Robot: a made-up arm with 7 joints. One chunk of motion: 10 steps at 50 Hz.
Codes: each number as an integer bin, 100 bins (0 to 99) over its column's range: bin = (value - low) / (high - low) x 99, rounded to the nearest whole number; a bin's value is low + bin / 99 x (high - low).
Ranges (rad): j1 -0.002..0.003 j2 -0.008..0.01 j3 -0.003..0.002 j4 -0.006..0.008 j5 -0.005..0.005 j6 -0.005..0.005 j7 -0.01..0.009
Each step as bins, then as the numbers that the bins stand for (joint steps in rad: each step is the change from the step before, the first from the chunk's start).
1 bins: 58 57 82 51 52 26 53
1 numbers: 0.00093 0.00236 0.00114 0.00121 0.00025 -0.00237 0.00017
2 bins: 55 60 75 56 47 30 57
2 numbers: 0.00078 0.00291 0.00079 0.00192 -0.00025 -0.00197 0.00094
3 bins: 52 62 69 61 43 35 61
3 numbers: 0.00063 0.00327 0.00048 0.00263 -0.00066 -0.00146 0.00171
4 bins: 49 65 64 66 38 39 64
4 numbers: 0.00047 0.00382 0.00023 0.00333 -0.00116 -0.00106 0.00228
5 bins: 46 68 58 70 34 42 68
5 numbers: 0.00032 0.00436 -0.00007 0.00390 -0.00157 -0.00076 0.00305
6 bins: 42 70 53 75 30 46 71
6 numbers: 0.00012 0.00473 -0.00032 0.00461 -0.00197 -0.00035 0.00363
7 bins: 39 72 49 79 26 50 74
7 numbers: -0.00003 0.00509 -0.00053 0.00517 -0.00237 0.00005 0.00420
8 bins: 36 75 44 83 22 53 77
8 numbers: -0.00018 0.00564 -0.00078 0.00574 -0.00278 0.00035 0.00478
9 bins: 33 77 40 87 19 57 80
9 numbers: -0.00033 0.00600 -0.00098 0.00630 -0.00308 0.00076 0.00535
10 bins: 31 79 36 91 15 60 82
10 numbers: -0.00043 0.00636 -0.00118 0.00687 -0.00348 0.00106 0.00574
